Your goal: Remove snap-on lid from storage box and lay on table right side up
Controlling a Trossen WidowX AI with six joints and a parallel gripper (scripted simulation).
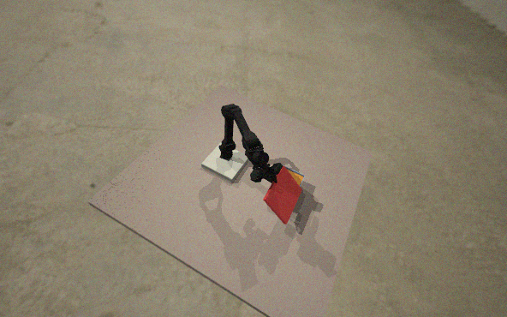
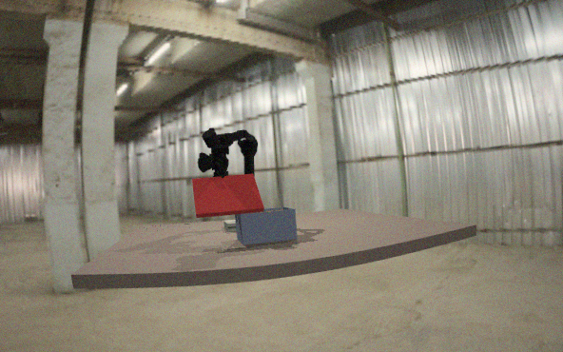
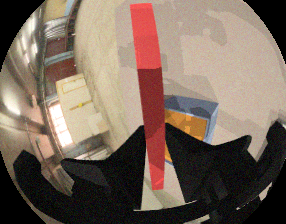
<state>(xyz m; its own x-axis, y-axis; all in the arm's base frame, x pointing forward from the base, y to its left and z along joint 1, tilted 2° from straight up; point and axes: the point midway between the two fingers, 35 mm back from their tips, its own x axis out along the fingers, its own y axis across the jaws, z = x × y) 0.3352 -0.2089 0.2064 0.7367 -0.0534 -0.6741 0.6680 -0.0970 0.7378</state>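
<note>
The red lid is 70 mm ahead of my gripper tip, 10 mm to the right of it and 50 mm below it. From my gripper tip the other things lie so: blue storage box: 60 mm ahead, 130 mm to the left, 180 mm below.
</note>
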